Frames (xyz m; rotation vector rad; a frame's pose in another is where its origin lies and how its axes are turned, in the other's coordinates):
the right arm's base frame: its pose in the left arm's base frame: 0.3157 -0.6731 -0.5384 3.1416 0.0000 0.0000
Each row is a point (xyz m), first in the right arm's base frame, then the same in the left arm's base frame.
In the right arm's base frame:
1: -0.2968 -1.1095 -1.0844
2: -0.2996 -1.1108 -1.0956
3: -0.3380 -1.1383 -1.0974
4: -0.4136 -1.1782 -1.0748
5: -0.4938 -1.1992 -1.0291
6: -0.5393 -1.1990 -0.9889
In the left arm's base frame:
1: 0.0189 0.4364 0.5460
2: 0.0161 0.4377 0.5572
3: -0.0223 0.4652 0.5590
4: -0.0979 0.5051 0.5364
5: -0.1781 0.5261 0.4907
6: -0.2236 0.5259 0.4505

